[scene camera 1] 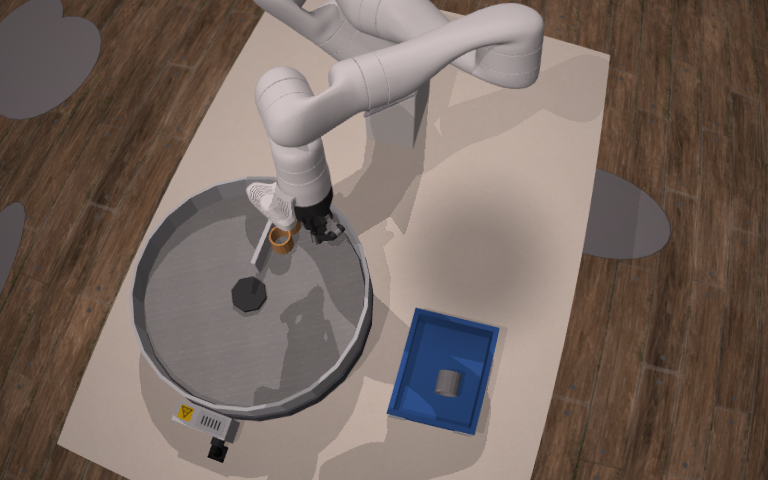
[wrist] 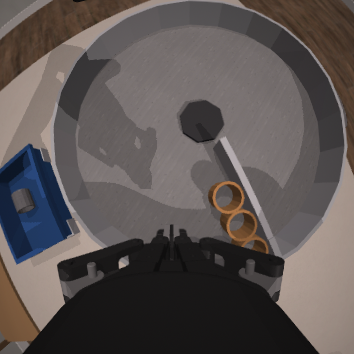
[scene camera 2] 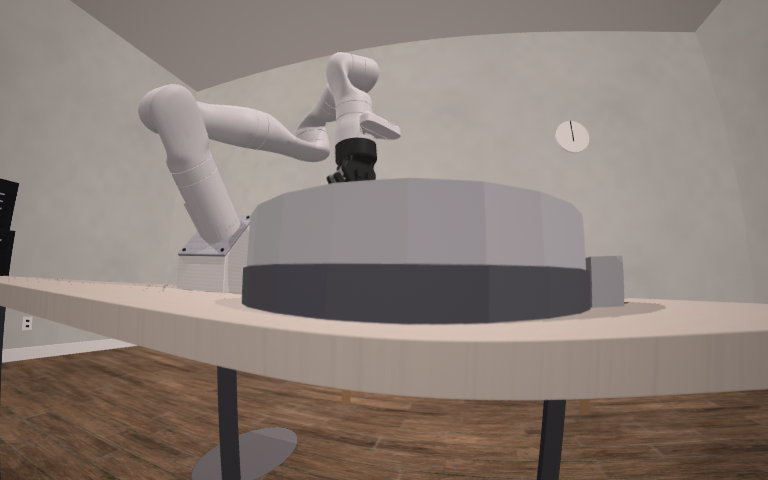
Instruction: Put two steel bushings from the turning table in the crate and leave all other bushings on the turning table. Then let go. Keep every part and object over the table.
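Frame: origin at the arm's base, x back, y left, z down, level; metres.
Seen in the pictures: gripper, fingertip midpoint: [scene camera 1: 318, 239] [wrist: 171, 233]; arm's base, link origin: [scene camera 2: 222, 230].
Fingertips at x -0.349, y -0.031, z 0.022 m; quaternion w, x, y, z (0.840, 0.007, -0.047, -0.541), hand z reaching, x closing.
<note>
Pixels of each thing's top centre, then the offset from my fingertips to it. "*": a spot on its surface instead.
- steel bushing, top centre: [scene camera 1: 449, 381] [wrist: 15, 201] dx -0.145, dy +0.276, dz +0.074 m
- blue crate, top centre: [scene camera 1: 444, 370] [wrist: 18, 206] dx -0.130, dy +0.263, dz +0.067 m
- thin grey bar, surface spot: [wrist: 245, 190] * dx -0.003, dy -0.093, dz +0.018 m
- dark hub, top centre: [wrist: 201, 119] [scene camera 1: 248, 293] dx -0.113, dy -0.095, dz +0.056 m
- grey box, surface spot: [scene camera 2: 607, 281] * dx -0.347, dy -0.141, dz +0.088 m
The turning table [scene camera 1: 192, 350] [scene camera 2: 419, 226] [wrist: 150, 60] is a round grey dish with a raised wall. A steel bushing [scene camera 1: 448, 383] [wrist: 22, 200] lies on its side in the blue crate [scene camera 1: 436, 339] [wrist: 42, 235]. My gripper [scene camera 1: 325, 238] [wrist: 171, 233] is shut and empty, over the turning table near its wall on the arm's side. Its fingertips are hidden behind the wall in scene camera 2. Orange bushings stand in a row beside it: one [scene camera 1: 280, 240] [wrist: 227, 197], a second [wrist: 241, 225] and a third [wrist: 256, 245], partly covered by the gripper. No steel bushing shows clearly on the turning table; the gripper covers part of it.
A thin grey bar [scene camera 1: 260, 246] [wrist: 245, 190] runs from near the dark hub [scene camera 1: 248, 294] [wrist: 201, 120] toward the wall, right alongside the orange bushings. The raised wall curves close around the gripper. A grey box [scene camera 1: 203, 420] [scene camera 2: 607, 281] with a warning label stands outside the turning table.
</note>
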